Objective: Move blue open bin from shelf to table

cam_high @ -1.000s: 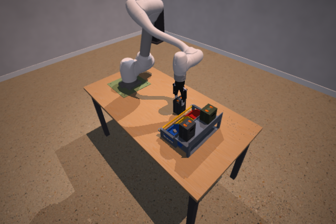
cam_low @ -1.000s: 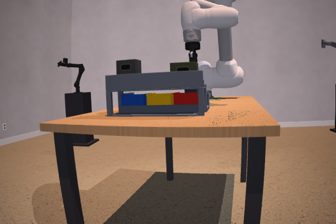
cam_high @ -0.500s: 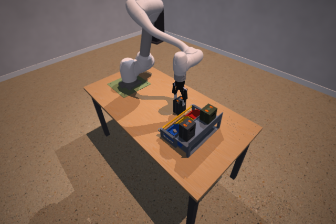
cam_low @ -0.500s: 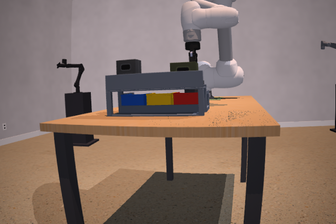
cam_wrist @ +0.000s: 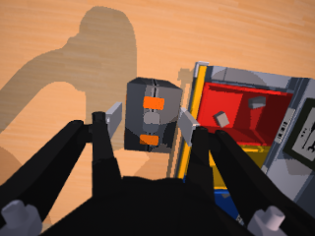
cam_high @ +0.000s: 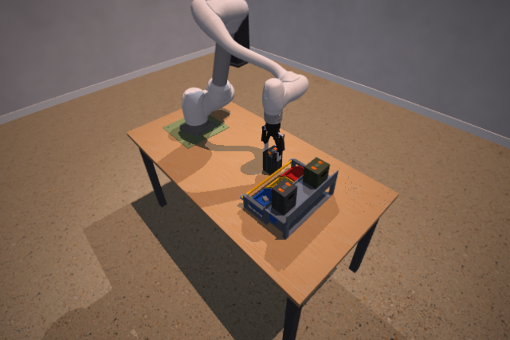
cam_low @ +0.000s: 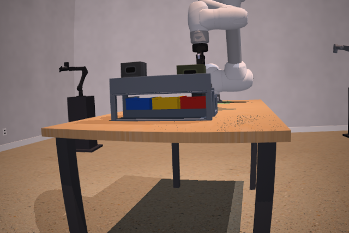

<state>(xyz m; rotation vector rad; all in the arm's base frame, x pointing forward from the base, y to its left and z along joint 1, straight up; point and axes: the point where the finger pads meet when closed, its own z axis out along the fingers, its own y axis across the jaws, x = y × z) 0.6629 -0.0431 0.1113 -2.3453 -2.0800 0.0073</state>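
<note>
My hand is 50 mm above the dark box. Round my hand: thin yellow rod (120 mm to the right, 60 mm below, 60 mm ahead); red bin (180 mm ahead, 80 mm below, 20 mm to the right); yellow bin (170 mm ahead, 130 mm to the right, 80 mm below).
</note>
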